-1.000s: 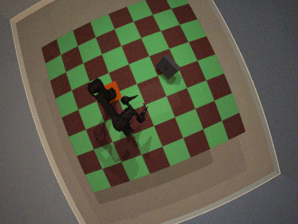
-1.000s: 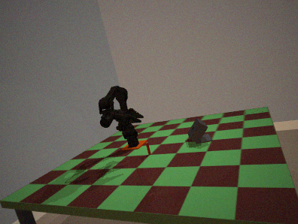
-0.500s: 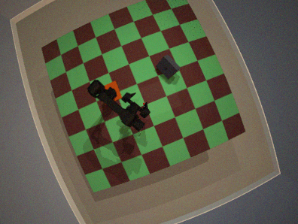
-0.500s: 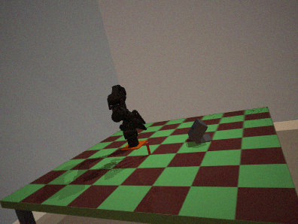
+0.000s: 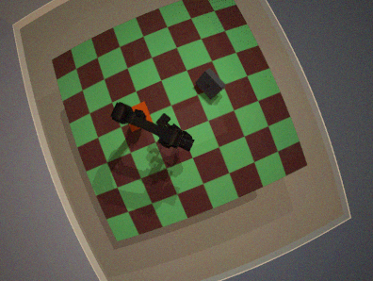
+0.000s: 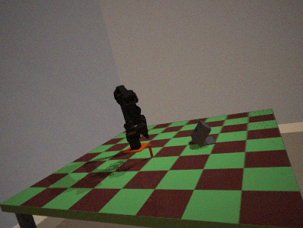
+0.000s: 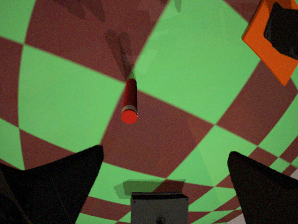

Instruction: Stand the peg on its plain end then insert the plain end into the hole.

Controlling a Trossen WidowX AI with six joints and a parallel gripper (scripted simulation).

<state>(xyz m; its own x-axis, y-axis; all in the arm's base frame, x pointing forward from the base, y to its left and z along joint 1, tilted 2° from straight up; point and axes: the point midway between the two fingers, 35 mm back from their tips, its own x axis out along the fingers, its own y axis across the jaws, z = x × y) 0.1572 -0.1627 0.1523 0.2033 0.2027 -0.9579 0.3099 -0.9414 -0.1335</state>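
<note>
Right now the red peg is 70 mm below my gripper tip and 30 mm to the right of it. Round my gripper tip: grey sloped panel (280 mm ahead, 110 mm to the left, 60 mm below).
</note>
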